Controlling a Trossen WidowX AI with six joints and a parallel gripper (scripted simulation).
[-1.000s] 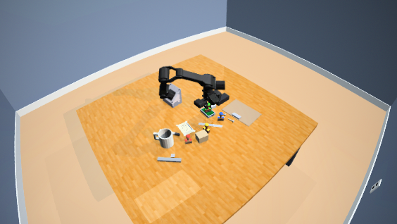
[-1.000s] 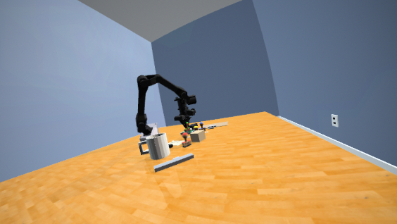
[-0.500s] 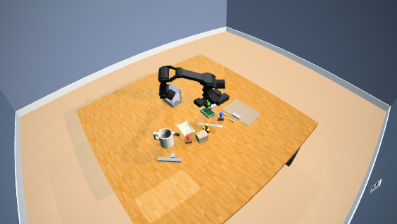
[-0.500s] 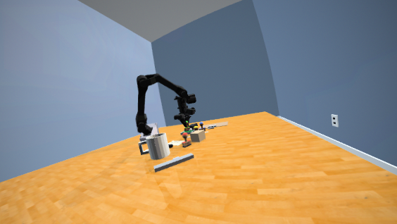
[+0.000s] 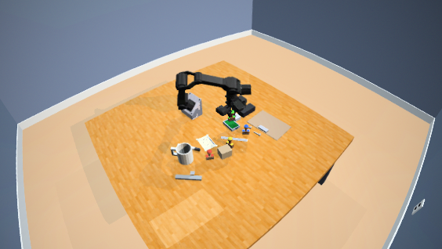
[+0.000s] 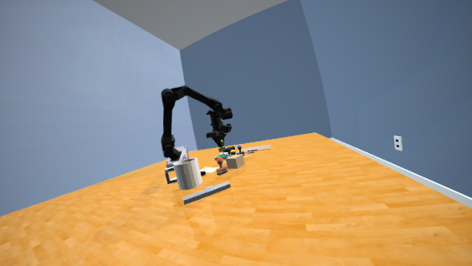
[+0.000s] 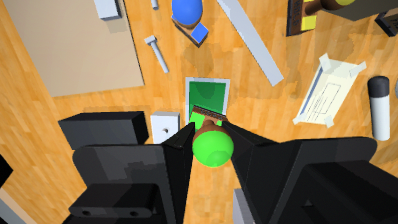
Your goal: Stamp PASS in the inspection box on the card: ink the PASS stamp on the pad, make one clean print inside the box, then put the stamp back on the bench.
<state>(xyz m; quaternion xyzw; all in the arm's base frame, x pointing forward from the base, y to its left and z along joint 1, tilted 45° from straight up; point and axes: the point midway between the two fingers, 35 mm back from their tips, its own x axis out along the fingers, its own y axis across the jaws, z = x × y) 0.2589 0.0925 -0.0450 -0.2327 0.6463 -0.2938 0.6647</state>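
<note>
Now: gripper tip 20 cm to the left of the white card and 7 cm above it. From my gripper tip the other things lie so: blue stamp 10 cm ahead, 1 cm to the left, 5 cm below; then green-knobbed stamp right at my gripper tip; then green ink pad 6 cm below.
</note>
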